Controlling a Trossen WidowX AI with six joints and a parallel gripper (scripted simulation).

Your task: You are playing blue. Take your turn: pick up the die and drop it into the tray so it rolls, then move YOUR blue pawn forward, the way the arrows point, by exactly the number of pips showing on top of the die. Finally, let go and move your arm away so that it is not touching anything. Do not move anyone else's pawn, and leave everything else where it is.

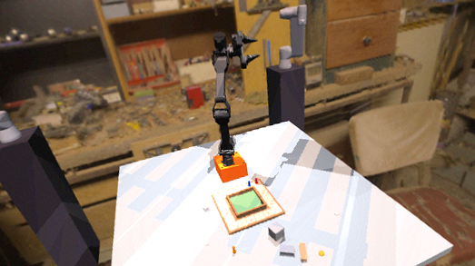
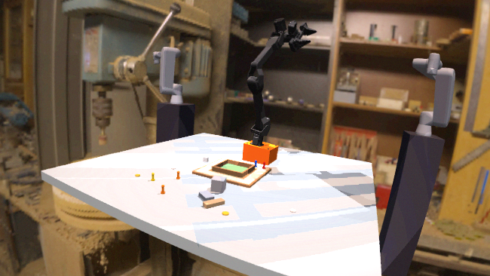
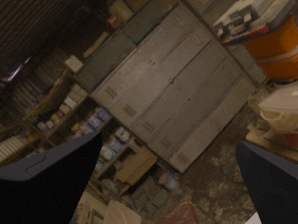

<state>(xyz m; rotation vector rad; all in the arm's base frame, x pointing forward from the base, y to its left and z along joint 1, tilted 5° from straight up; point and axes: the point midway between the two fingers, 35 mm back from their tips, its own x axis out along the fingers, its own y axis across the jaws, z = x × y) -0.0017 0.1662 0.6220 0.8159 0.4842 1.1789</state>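
My gripper tip is now 21 cm short of the die, 45 cm to the left of it and 69 cm above it. The rest, counted from my gripper tip: green tray floor (27 cm ahead, 26 cm to the right, 69 cm below); red pawn (16 cm ahead, 15 cm to the right, 67 cm below); blue pawn (16 cm ahead, 19 cm to the right, 67 cm below).
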